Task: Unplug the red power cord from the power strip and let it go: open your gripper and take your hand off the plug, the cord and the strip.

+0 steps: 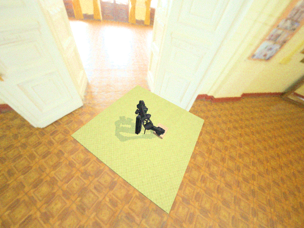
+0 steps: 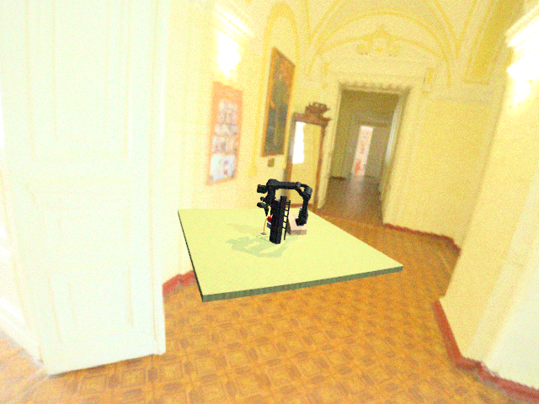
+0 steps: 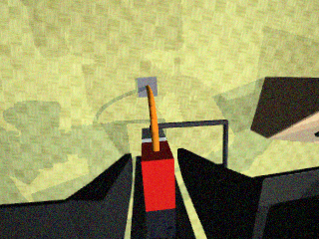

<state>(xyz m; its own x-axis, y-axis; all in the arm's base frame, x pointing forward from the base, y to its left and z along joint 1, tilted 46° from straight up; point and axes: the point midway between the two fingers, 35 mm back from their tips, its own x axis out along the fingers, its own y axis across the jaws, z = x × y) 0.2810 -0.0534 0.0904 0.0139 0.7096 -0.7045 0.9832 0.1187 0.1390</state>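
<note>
The red plug is 4 cm to the left of my gripper tip, 1 cm below it and 1 cm behind it.
</note>
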